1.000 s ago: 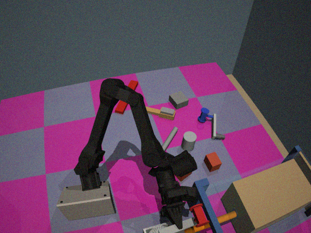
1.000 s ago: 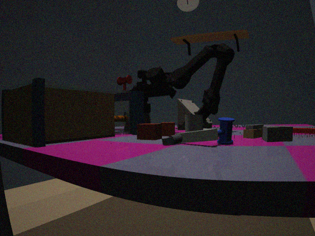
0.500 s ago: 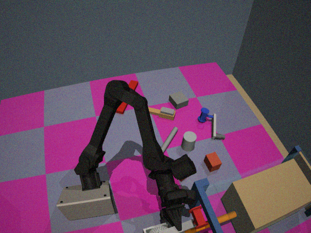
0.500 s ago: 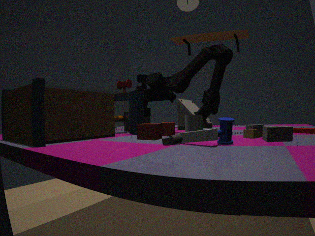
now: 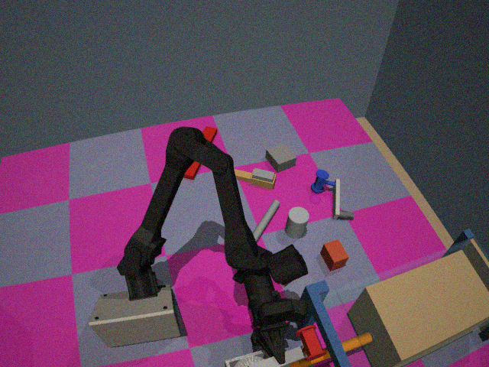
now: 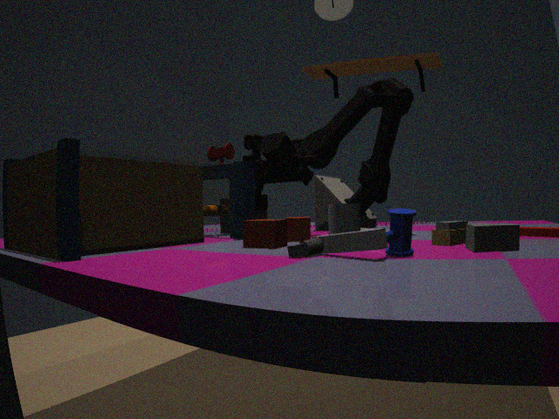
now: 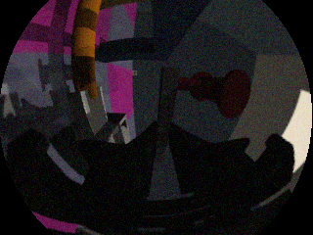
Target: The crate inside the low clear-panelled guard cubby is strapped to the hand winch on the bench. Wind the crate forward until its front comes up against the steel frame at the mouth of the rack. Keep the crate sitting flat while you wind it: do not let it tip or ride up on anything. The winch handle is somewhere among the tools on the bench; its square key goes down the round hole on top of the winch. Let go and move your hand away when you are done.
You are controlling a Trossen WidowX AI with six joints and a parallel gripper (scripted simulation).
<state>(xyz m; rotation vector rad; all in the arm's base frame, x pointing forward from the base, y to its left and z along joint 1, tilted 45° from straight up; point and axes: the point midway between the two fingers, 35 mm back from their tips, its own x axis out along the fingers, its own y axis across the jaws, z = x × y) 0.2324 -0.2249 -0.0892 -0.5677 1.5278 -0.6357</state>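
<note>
The red knob is 5 cm ahead of my gripper tip, 4 cm above it and 1 cm to the left of it. Round my gripper tip: winch handle with red hub 1 cm to the left, 1 cm ahead, 1 cm above; then winch 12 cm below, 6 cm behind; then blue steel frame 11 cm ahead, 4 cm below, 1 cm to the left.
</note>
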